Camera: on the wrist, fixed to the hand. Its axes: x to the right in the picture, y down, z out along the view.
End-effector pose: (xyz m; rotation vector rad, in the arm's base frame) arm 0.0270 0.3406 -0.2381 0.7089 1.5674 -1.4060
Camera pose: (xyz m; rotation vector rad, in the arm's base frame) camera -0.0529 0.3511 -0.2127 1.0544 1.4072 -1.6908
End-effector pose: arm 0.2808 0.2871 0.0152 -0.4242 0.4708 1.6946
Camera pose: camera 0.3571 0.2937 -0.0205 -0.2609 0.8747 1.5545
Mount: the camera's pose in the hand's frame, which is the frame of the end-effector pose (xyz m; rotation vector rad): 0.0114 -0.0788 -0.0282 0.3747 0.1351 0.0158
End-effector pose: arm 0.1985 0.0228 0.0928 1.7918 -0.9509 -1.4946
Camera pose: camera 0.2386 0.0573 0.0269 2.1095 -1.2341 -1.2251
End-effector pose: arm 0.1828 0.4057 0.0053 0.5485 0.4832 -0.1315
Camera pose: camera 0.1620 0.3539 -0.0581 0.9322 0.5899 -0.1720
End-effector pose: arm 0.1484 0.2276 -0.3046 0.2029 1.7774 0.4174
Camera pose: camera 0.1250 0.1544 -0.3396 0.4614 1.9788 0.1065
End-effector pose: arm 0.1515 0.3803 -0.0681 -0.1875 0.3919 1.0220
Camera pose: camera 0.2178 0.3395 -0.1008 0.0844 0.7001 0.9359
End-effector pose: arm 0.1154 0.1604 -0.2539 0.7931 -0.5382 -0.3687
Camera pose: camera 0.1322 0.1195 -0.3259 1.1656 -0.4923 -0.1986
